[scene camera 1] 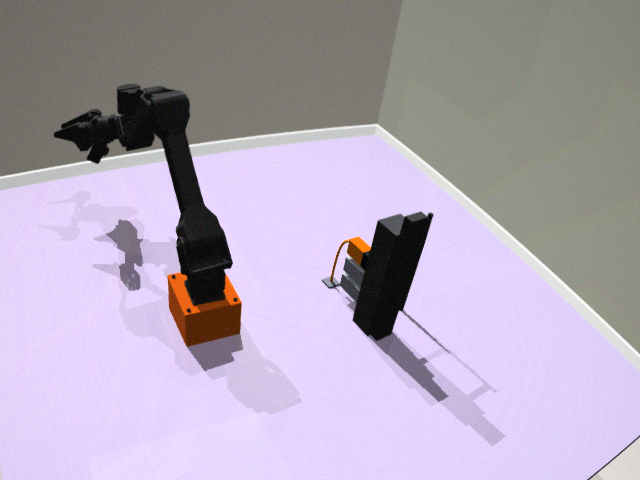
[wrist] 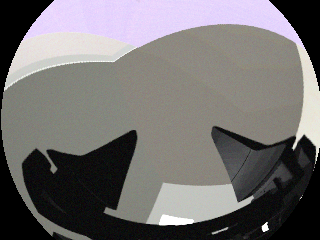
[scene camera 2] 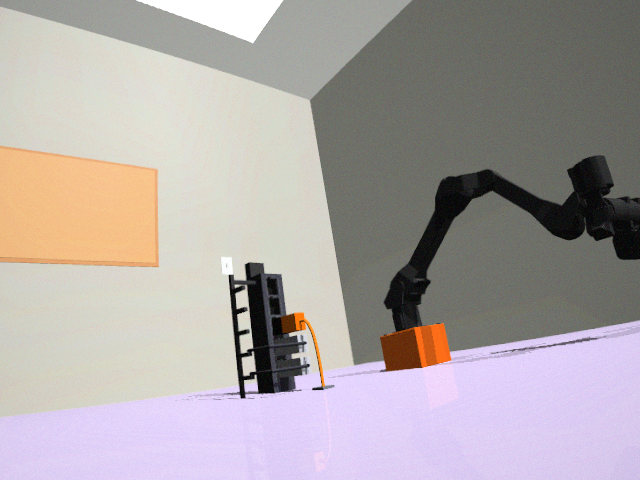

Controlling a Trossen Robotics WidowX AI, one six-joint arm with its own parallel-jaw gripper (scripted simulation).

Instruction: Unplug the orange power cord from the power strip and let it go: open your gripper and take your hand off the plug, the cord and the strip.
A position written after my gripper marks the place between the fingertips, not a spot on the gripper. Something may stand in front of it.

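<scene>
My gripper (scene camera 1: 57, 130): open, holding nothing. The gripper is also visible in the wrist view (wrist: 174, 132).
</scene>
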